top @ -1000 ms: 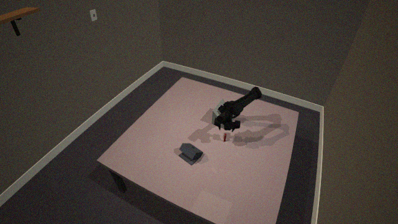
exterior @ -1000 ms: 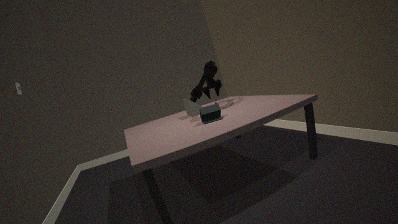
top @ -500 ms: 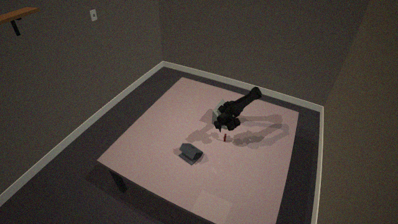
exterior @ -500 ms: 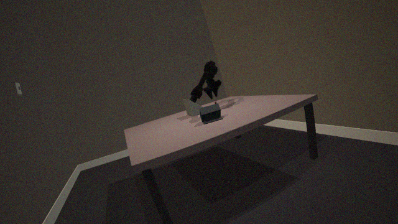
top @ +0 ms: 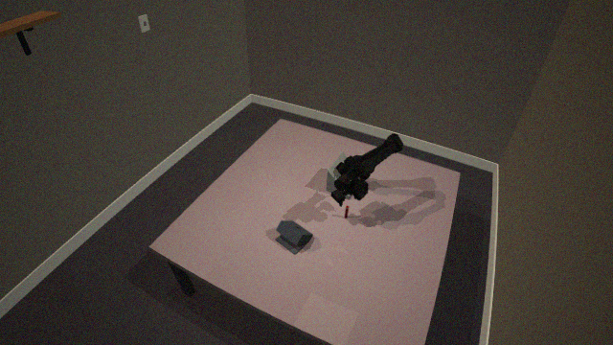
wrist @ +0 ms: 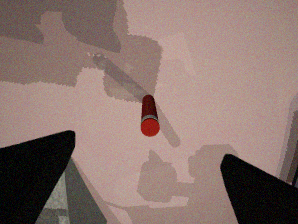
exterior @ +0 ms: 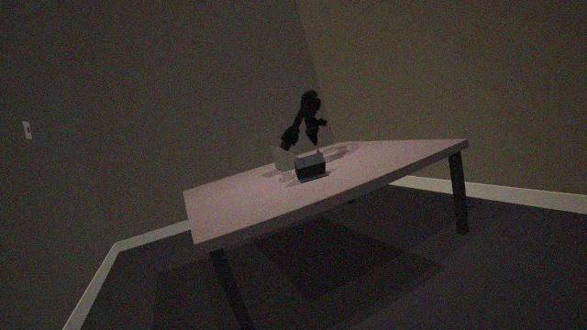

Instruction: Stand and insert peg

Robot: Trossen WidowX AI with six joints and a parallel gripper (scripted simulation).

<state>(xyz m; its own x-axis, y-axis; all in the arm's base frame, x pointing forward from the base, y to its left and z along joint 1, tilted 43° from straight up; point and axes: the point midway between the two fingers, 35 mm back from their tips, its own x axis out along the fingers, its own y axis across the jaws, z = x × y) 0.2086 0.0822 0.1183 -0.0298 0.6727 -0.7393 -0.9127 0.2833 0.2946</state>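
Right now the red peg is 5 cm below my gripper tip. Also, from my gripper tip: sloped panel: 25 cm ahead, 14 cm to the right, 7 cm below.
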